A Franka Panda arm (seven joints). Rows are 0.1 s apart.
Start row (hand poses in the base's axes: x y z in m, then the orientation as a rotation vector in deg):
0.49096, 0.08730, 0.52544, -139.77, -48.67, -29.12
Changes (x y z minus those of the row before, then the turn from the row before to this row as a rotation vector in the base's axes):
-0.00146, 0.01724, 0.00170, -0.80, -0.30, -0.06
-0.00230, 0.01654, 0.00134, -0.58, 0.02, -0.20
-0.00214, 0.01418, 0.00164, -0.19, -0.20, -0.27
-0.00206, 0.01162, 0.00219, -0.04, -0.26, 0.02
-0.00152, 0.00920, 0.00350, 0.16, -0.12, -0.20
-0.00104, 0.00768, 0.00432, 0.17, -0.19, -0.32
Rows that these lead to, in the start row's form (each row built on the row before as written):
0.48950, 0.10454, 0.52714, -140.51, -49.08, -29.27
0.48720, 0.12108, 0.52848, -141.15, -49.10, -29.14
0.48506, 0.13526, 0.53012, -141.46, -48.94, -29.43
0.48300, 0.14688, 0.53231, -141.47, -49.08, -29.74
0.48148, 0.15608, 0.53581, -141.43, -48.82, -30.01
0.48044, 0.16376, 0.54013, -141.44, -48.43, -30.42

